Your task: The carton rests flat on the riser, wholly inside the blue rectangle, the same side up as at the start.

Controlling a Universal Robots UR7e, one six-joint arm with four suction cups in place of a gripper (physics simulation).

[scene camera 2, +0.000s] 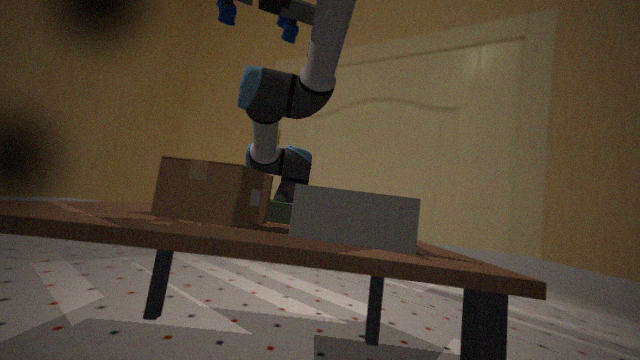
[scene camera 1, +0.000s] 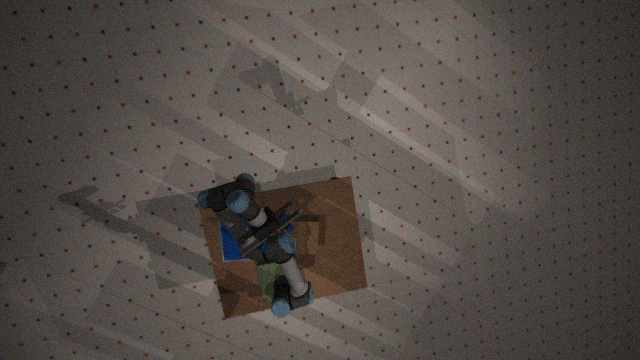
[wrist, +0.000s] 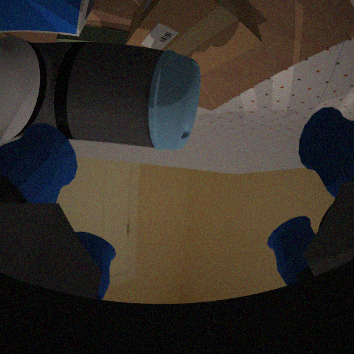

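The brown carton (scene camera 1: 311,236) (scene camera 2: 195,192) (wrist: 210,31) stands flat on the table, beside the riser and apart from it. A white label shows on one side and tape runs over its top. The riser (scene camera 2: 355,217) is a pale grey block. The blue rectangle (scene camera 1: 231,246) (wrist: 37,17) covers much of its top and bears no carton; the arm partly hides it in scene camera 1. My gripper (scene camera 1: 272,232) (scene camera 2: 257,19) (wrist: 187,205) has four blue suction cups. It is open and empty, high above the table, with the cups well clear of the carton.
The wooden table (scene camera 1: 340,200) (scene camera 2: 150,230) bears the carton and riser. A green block (scene camera 1: 268,280) (scene camera 2: 281,212) stands near the arm's base, behind the gap between carton and riser in scene camera 2. The arm's elbow hangs above the table and partly hides the carton in the wrist view.
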